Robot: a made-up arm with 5 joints.
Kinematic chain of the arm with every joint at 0, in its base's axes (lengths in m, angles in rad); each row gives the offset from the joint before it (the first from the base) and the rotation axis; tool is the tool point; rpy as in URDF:
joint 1: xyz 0 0 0.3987 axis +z
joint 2: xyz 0 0 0 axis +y
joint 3: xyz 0.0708 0 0.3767 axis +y
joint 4: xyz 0.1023 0 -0.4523 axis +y
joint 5: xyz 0.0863 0 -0.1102 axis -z
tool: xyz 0 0 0 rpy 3.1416 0 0
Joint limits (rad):
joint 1: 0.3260..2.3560
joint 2: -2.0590..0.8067
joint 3: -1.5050..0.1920
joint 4: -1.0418..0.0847
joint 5: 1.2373..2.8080
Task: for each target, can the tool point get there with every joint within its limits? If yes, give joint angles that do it. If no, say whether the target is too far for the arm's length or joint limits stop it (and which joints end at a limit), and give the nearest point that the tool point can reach.
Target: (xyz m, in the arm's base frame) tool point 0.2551 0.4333 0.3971
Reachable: yes | joints 1.0387 0.1782 -0.4814 -0.9029 2.0098
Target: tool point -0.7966 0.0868 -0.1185
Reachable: no: joint limits stop it (at a limit: joint 1, joint 2, joint 4) | nearest point -0.3896 0.3897 0.0575 | short by 0.537 m
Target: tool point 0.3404 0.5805 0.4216
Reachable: yes | joints 1.0405 0.2834 -0.9602 -0.0105 2.6156
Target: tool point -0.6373 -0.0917 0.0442
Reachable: no: joint limits stop it (at a limit: joint 1) | nearest point -0.2727 0.2728 0.0442 | short by 0.516 m
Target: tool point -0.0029 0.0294 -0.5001
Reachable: no: joint limits stop it (at a limit: joint 2, joint 4) | nearest point -0.0166 0.1684 0.0310 | short by 0.549 m
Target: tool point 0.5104 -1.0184 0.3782
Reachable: no: too far | nearest point 0.3435 -0.6855 0.5868 | short by 0.427 m
